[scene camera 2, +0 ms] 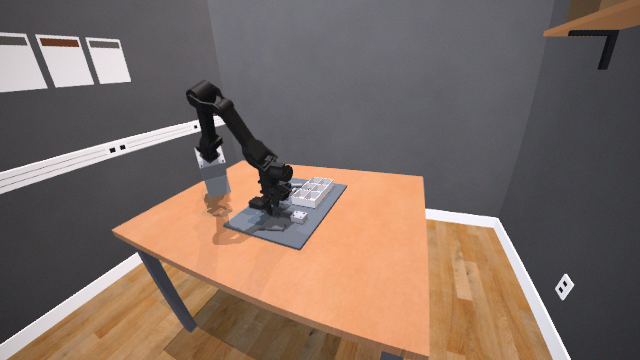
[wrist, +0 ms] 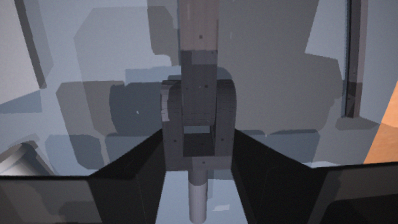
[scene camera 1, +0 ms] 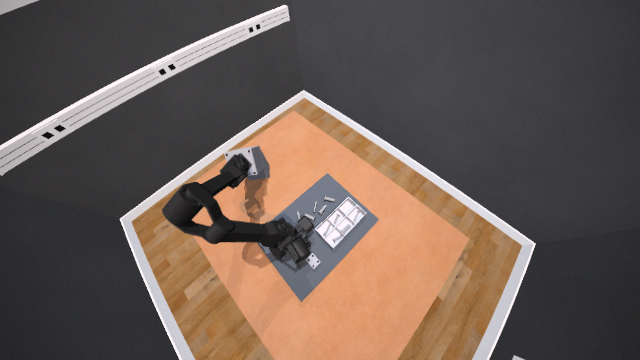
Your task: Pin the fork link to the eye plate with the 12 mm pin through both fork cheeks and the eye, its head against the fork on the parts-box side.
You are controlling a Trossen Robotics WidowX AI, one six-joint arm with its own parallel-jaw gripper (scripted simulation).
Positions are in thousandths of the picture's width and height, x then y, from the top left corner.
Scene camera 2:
my gripper: 427,593
white parts box: 476,549
grey mat: 462,654
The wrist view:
my gripper: 496,600
grey mat: 253,342
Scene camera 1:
white parts box: 545,582
grey mat: 477,779
